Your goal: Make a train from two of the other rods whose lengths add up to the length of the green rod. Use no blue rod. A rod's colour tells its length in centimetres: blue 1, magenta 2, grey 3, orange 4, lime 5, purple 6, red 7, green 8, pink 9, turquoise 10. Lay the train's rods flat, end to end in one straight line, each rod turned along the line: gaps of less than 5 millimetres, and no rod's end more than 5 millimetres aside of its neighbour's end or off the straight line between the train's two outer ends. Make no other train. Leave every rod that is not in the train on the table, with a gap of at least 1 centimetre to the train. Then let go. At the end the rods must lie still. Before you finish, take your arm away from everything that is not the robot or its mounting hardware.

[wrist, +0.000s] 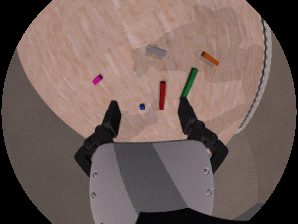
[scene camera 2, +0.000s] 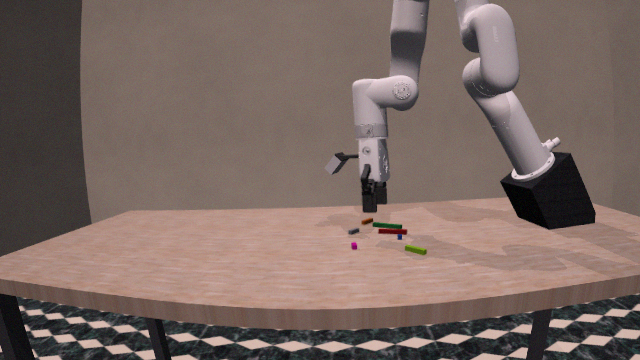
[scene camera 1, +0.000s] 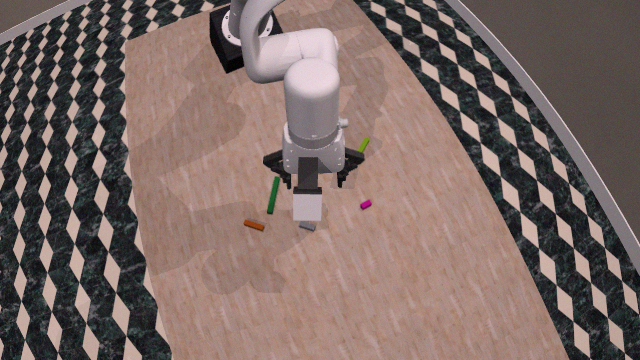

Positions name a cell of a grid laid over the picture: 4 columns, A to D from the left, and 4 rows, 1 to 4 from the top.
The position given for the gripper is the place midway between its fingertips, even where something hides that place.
Note:
In view: the gripper (scene camera 1: B3).
The gripper also shows in the wrist view (wrist: B2) and in scene camera 2 (scene camera 2: C3).

